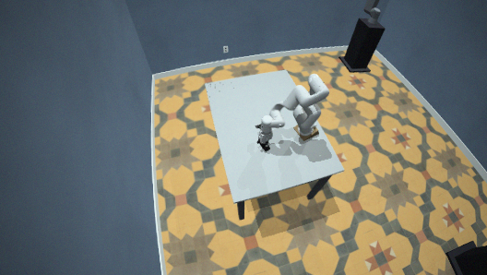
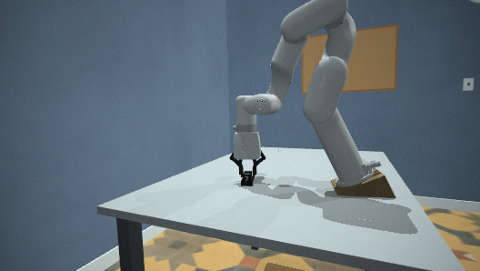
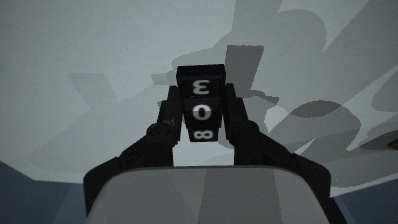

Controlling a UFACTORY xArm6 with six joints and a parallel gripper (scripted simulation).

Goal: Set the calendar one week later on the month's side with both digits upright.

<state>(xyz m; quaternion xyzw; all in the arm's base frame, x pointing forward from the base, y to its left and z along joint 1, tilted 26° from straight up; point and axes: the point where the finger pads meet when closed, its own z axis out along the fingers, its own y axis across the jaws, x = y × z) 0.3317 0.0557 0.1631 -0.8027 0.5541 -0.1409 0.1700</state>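
My hand is 1 cm past the black calendar tray, 1 cm to the right of it and 3 cm above it.
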